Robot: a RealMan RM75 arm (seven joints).
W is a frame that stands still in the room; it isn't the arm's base.
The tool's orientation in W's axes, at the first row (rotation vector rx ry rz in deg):
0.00 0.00 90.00
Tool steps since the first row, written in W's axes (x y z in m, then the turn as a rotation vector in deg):
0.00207 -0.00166 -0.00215 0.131 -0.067 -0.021
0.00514 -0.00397 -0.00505 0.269 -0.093 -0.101
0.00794 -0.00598 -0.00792 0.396 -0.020 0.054
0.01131 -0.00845 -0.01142 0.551 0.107 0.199
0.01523 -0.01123 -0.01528 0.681 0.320 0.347
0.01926 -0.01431 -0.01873 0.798 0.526 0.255
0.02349 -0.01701 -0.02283 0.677 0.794 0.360
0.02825 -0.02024 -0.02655 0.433 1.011 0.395
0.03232 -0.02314 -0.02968 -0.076 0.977 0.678
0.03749 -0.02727 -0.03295 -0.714 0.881 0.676
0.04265 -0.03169 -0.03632 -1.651 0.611 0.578
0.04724 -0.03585 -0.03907 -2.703 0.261 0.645
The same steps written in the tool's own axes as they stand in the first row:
-0.00166 -0.00207 -0.00215 -0.067 -0.131 -0.021
-0.00397 -0.00514 -0.00505 -0.093 -0.269 -0.101
-0.00598 -0.00794 -0.00792 -0.020 -0.396 0.054
-0.00845 -0.01131 -0.01142 0.107 -0.551 0.199
-0.01123 -0.01523 -0.01528 0.320 -0.681 0.347
-0.01431 -0.01926 -0.01873 0.526 -0.798 0.255
-0.01701 -0.02349 -0.02283 0.794 -0.677 0.360
-0.02024 -0.02825 -0.02655 1.011 -0.433 0.395
-0.02314 -0.03232 -0.02968 0.977 0.076 0.678
-0.02727 -0.03749 -0.03295 0.881 0.714 0.676
-0.03169 -0.04265 -0.03632 0.611 1.651 0.578
-0.03585 -0.04724 -0.03907 0.261 2.703 0.645

